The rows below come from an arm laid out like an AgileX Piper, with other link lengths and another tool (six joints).
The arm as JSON. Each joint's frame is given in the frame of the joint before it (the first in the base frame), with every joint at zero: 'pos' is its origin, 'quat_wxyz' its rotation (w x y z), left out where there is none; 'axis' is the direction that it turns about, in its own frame. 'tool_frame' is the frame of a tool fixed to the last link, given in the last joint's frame.
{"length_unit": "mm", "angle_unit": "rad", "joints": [
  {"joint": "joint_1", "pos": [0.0, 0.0, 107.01], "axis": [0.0, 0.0, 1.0]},
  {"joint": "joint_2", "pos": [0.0, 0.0, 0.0], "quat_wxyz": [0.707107, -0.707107, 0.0, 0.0], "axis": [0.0, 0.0, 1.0]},
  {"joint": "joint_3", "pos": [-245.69, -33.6, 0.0], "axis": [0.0, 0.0, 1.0]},
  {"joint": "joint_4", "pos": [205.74, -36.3, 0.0], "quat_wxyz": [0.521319, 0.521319, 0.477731, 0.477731], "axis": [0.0, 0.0, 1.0]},
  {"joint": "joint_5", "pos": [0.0, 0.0, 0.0], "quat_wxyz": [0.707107, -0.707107, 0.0, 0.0], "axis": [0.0, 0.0, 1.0]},
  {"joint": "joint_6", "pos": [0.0, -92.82, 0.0], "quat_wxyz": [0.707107, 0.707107, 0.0, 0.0], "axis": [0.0, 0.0, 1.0]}
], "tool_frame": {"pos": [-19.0, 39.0, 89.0], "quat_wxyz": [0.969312, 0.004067, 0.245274, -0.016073]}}
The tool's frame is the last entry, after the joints.
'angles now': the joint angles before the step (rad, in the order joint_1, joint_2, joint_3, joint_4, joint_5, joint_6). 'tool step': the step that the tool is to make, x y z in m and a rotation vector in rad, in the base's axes. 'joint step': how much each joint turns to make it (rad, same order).
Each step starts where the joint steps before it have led.
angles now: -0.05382, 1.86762, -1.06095, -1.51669, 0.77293, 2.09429
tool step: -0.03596, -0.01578, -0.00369, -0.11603, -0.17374, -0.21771
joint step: 0.05883, 0.05904, 0.15421, -0.16721, 0.28863, 0.47869
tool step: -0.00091, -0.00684, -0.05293, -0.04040, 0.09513, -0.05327
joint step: -0.00001, 0.19987, -0.02133, -0.01391, 0.07140, 0.08442
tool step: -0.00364, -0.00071, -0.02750, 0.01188, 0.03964, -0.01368
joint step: 0.00000, 0.08281, -0.00083, -0.00260, -0.00001, 0.04720
